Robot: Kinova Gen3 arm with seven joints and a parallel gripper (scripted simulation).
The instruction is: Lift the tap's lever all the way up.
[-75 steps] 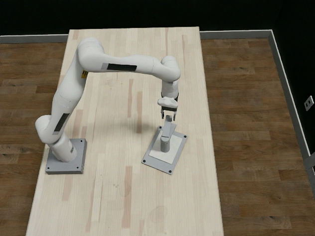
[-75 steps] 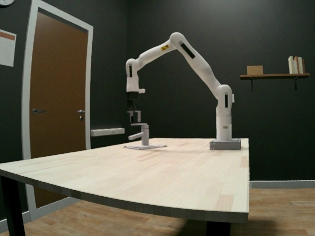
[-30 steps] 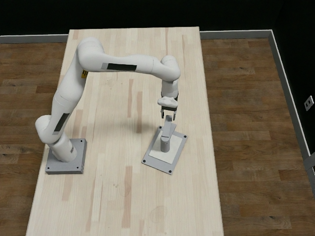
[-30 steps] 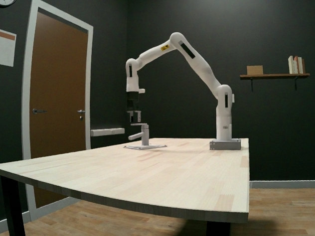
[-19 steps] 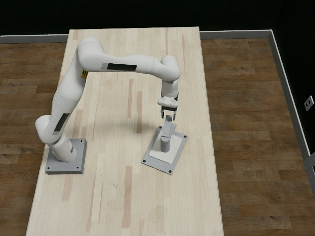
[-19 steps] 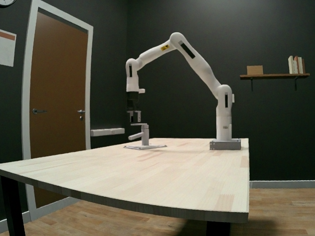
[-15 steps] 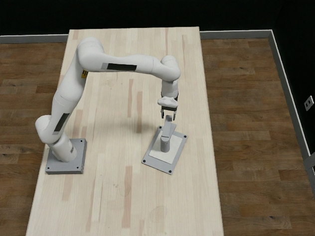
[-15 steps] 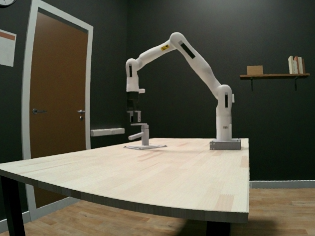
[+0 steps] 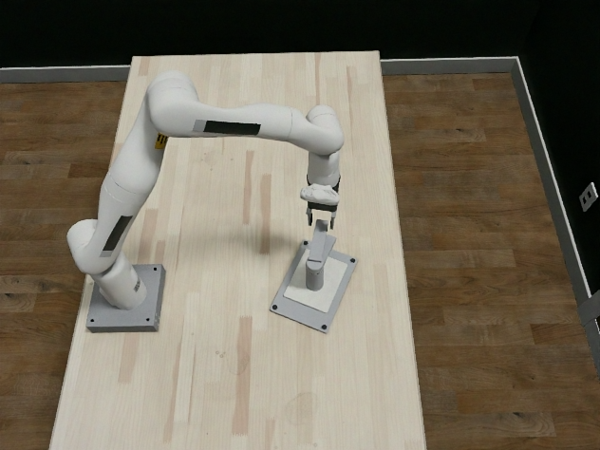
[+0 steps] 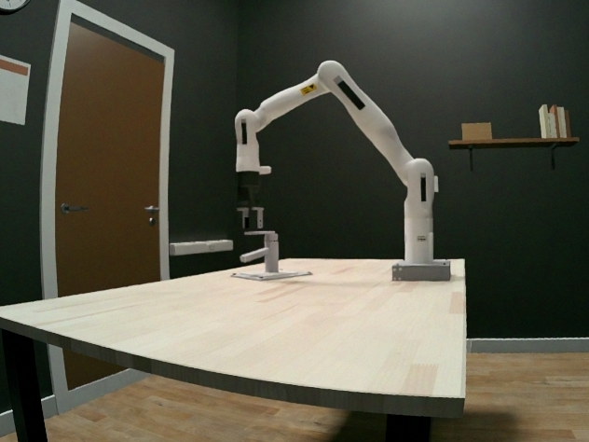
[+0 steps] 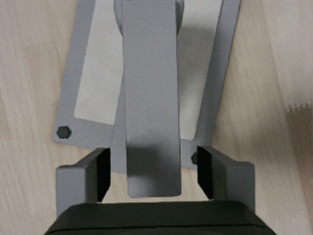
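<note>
Now: hand 4 cm to the left of the lever, 3 cm above it and 1 cm past it. The rest, counted from my hand: base plate: 18 cm below, 10 cm to the right, 2 cm behind; then tap: 8 cm below, 7 cm to the right, 1 cm behind.
</note>
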